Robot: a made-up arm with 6 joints. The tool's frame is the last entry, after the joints. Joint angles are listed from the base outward. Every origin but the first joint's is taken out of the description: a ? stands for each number. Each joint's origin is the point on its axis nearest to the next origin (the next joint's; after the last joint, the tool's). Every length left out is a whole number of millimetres.
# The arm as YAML. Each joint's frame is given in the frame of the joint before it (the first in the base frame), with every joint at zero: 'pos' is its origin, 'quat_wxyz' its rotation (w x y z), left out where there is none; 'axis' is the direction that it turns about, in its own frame. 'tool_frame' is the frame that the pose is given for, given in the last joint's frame.
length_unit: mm
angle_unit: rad
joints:
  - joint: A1
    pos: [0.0, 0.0, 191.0]
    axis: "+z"
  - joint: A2
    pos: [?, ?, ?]
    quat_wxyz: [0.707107, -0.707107, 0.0, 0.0]
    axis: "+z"
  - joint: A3
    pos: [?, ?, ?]
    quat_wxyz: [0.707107, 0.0, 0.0, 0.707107]
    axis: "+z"
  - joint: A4
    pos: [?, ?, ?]
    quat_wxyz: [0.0, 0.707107, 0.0, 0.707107]
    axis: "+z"
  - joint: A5
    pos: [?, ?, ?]
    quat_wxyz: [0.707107, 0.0, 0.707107, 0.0]
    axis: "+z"
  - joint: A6
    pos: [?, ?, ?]
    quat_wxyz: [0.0, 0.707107, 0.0, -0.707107]
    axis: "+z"
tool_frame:
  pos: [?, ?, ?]
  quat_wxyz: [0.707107, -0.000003, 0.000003, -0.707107]
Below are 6 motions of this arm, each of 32 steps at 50 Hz.
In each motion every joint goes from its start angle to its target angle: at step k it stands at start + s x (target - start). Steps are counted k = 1, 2, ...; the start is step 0. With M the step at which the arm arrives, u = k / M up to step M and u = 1 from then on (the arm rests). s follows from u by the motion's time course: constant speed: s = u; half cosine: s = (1 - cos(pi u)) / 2; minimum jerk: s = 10 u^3 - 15 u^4 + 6 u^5.
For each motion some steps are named. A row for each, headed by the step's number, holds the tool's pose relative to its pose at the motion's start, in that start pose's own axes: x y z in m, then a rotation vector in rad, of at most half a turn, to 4 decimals.
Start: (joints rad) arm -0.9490 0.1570 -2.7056 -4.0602 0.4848 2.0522
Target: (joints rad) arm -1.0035 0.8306 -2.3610 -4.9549 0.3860 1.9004
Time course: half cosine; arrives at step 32
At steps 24, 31, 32:
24: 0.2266 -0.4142 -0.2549 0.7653 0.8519 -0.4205
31: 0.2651 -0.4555 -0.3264 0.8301 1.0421 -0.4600
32: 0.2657 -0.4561 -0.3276 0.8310 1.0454 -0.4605

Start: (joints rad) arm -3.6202 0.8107 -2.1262 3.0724 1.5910 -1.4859
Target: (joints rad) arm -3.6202 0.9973 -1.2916 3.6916 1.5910 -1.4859
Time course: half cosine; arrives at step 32
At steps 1, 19, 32:
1: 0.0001 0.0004 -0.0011 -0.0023 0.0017 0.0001
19: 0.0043 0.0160 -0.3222 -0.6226 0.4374 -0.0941
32: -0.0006 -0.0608 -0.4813 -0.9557 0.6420 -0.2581

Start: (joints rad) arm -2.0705 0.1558 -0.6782 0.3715 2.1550 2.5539
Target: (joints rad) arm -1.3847 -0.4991 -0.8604 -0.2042 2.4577 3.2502
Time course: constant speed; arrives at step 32
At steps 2, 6, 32:
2: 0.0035 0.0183 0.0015 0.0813 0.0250 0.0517
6: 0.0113 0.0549 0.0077 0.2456 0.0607 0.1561
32: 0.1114 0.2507 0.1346 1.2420 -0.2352 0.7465

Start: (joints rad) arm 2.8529 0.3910 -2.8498 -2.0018 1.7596 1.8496
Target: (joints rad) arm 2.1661 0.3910 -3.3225 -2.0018 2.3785 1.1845
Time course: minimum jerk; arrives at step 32
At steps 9, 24, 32:
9: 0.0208 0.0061 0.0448 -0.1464 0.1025 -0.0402
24: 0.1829 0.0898 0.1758 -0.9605 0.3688 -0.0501
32: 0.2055 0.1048 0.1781 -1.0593 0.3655 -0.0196

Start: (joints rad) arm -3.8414 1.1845 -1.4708 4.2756 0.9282 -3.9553
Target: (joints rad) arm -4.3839 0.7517 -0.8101 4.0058 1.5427 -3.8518
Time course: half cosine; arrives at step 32
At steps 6, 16, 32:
6: 0.0009 0.0264 0.0100 -0.0606 0.0157 0.0025
16: -0.0069 0.1581 0.0352 -0.3405 0.0912 -0.0017
32: -0.0375 0.3030 0.0126 -0.6323 0.1790 -0.0363

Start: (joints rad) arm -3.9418 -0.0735 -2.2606 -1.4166 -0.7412 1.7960
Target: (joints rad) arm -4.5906 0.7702 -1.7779 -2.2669 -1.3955 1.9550
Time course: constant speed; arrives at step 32
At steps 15, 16, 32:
15: -0.2856 0.2182 -0.1399 -0.1722 -0.7830 0.2415
16: -0.3013 0.2280 -0.1578 -0.1817 -0.8296 0.2738
32: -0.4770 0.2623 -0.4965 -0.2561 -1.3677 1.0412

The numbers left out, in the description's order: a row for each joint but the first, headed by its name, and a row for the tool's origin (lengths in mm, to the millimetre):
A2: 0.0 0.0 0.0
A3: 51.0 -271.0 0.0
A4: 381.0 -86.0 0.0
A5: 0.0 0.0 0.0
A6: -63.0 50.0 0.0
tool: 0.0 0.0 0.0

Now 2 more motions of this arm.
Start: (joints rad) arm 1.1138 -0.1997 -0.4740 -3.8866 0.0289 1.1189
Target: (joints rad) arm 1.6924 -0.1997 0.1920 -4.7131 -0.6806 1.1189
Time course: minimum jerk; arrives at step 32
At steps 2, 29, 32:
2: 0.0007 0.0000 0.0000 0.0012 0.0024 -0.0028
29: 0.1957 -0.0605 -0.0642 0.4690 0.5132 -1.5291
32: 0.1964 -0.0611 -0.0649 0.4712 0.5122 -1.5412

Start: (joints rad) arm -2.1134 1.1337 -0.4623 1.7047 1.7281 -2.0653
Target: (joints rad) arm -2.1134 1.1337 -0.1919 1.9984 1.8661 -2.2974
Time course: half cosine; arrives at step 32
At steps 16, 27, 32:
16: -0.0425 -0.0177 -0.0066 -0.0539 0.1654 -0.0137
27: -0.0777 -0.0369 -0.0135 -0.1336 0.2989 -0.0372
32: -0.0822 -0.0397 -0.0145 -0.1464 0.3155 -0.0412

